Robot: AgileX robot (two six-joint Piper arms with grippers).
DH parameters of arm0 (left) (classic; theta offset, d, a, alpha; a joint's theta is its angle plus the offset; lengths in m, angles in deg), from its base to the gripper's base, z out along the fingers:
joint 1: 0 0.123 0 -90
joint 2: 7.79 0 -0.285 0
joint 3: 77.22 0 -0.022 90
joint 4: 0 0.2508 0 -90
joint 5: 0 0 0.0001 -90
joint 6: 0 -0.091 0 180
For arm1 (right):
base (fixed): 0 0 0 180
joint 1: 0 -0.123 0 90
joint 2: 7.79 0 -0.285 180
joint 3: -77.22 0 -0.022 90
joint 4: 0 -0.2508 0 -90
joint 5: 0 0 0.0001 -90
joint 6: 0 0.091 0 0
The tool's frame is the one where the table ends.
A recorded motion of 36 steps. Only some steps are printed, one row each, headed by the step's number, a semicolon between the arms.
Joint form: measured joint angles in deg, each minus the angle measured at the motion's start. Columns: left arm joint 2, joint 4, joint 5, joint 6, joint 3, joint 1; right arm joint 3, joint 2, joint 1, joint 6, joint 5, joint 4.
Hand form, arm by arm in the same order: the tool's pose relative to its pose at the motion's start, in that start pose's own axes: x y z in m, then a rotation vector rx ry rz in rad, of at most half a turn. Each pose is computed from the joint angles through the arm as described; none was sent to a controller.
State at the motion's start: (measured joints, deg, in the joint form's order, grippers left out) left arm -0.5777 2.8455 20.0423 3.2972 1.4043 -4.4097; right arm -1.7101 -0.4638 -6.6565 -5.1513 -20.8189 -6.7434
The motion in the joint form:
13: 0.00 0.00 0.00 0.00 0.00 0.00; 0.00 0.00 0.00 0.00 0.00 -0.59
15: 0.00 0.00 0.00 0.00 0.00 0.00; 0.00 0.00 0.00 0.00 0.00 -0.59
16: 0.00 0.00 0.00 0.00 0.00 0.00; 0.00 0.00 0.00 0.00 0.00 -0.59
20: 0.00 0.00 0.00 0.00 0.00 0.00; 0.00 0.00 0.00 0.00 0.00 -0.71
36: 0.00 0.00 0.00 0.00 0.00 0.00; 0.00 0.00 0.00 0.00 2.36 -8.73
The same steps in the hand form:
13: 0.0000 0.0000 0.0000 0.0000 0.0000 0.0000; 0.0000 0.0003 0.0000 -0.0036 -0.0003 0.0096
15: 0.0000 0.0000 0.0000 0.0000 0.0000 0.0000; 0.0000 0.0003 0.0000 -0.0036 -0.0003 0.0096
16: 0.0000 0.0000 0.0000 0.0000 0.0000 0.0000; 0.0000 0.0003 0.0000 -0.0036 -0.0003 0.0096
20: 0.0000 0.0000 0.0000 0.0000 0.0000 0.0000; 0.0000 0.0004 0.0000 -0.0044 -0.0004 0.0116
36: 0.0000 0.0000 0.0000 0.0000 0.0000 0.0000; -0.0044 0.0040 -0.0002 -0.0473 -0.0455 0.1435

